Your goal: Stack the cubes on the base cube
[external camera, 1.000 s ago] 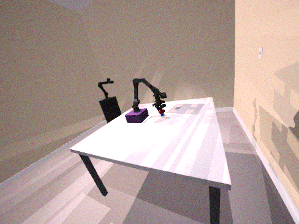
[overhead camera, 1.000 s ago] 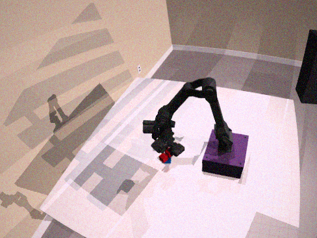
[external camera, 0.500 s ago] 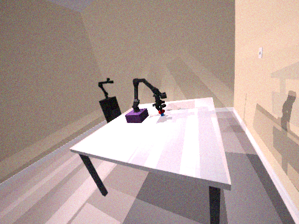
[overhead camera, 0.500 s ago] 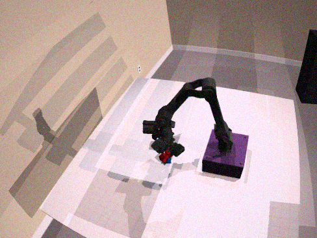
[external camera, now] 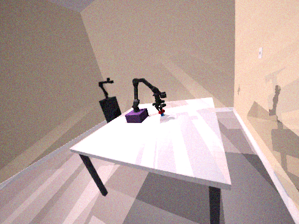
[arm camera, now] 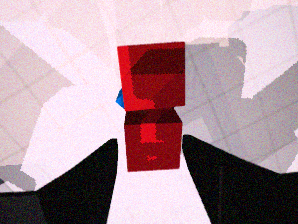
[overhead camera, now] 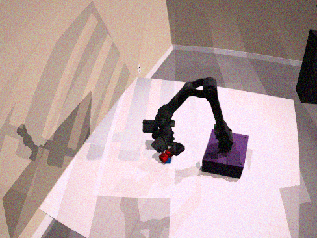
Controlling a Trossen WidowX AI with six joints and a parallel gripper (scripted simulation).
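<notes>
Now: gripper tip 1 cm above the red cube. Round my gripper tip: blue cube 4 cm below, 2 cm to the left, 1 cm ahead.
</notes>
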